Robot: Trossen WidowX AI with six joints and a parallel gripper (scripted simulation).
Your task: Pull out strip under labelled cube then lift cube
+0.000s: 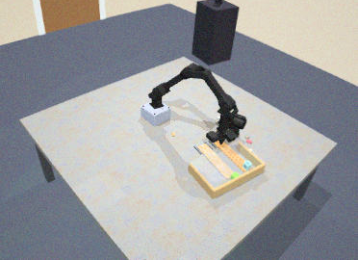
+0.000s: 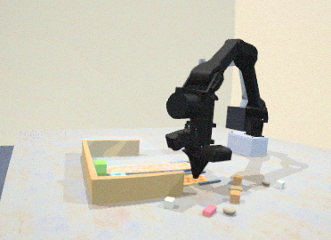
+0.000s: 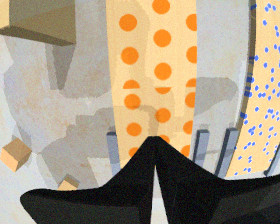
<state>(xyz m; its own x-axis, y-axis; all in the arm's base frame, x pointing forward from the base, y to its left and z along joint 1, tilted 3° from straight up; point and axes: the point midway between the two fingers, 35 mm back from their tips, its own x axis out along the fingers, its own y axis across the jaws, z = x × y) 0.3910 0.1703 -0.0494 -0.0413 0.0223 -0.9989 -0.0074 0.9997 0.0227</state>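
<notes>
The orange dotted strip is 90 mm ahead of my gripper tip. The rest, counted from my gripper tip: pink block 60 mm ahead, 150 mm to the left.
</notes>
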